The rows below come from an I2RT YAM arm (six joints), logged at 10 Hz.
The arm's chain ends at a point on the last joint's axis. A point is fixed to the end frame.
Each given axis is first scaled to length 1.
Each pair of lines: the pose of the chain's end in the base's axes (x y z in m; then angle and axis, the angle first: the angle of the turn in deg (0 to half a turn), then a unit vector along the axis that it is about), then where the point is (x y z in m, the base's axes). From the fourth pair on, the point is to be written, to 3 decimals.
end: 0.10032, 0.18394, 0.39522, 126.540, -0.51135, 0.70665, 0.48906
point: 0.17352 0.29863 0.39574
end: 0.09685, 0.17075, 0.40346, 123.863, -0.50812, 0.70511, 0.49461
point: 0.17232 0.28378 0.40986
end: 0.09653, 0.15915, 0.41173, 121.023, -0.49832, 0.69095, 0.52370
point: 0.17184 0.27131 0.42787
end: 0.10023, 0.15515, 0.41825, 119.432, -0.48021, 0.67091, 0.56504
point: 0.174 0.267 0.444
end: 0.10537, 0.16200, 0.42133, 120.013, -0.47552, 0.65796, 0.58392
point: 0.176 0.275 0.449
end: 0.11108, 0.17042, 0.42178, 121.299, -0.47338, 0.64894, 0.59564
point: 0.179 0.285 0.449
